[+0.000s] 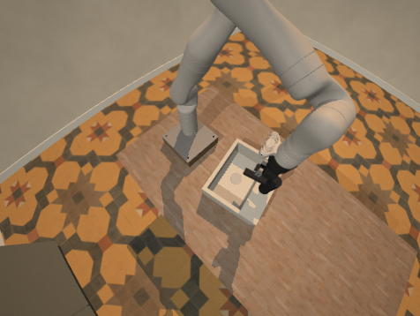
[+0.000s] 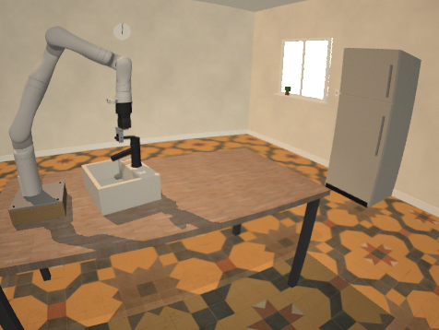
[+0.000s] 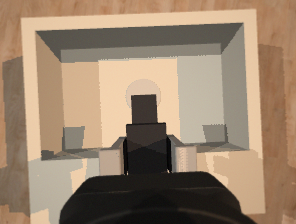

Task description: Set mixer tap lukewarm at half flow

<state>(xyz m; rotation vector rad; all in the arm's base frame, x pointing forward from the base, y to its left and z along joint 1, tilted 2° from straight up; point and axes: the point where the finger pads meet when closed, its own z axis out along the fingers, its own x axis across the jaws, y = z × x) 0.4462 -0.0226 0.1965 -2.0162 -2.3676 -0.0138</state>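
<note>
Right now my hand is 3 cm short of the black lever. From my hand the other things lie so: sink basin: 4 cm behind, 1 cm to the right, 24 cm below; then black mixer tap: 5 cm ahead, 1 cm to the left, 5 cm below.
</note>
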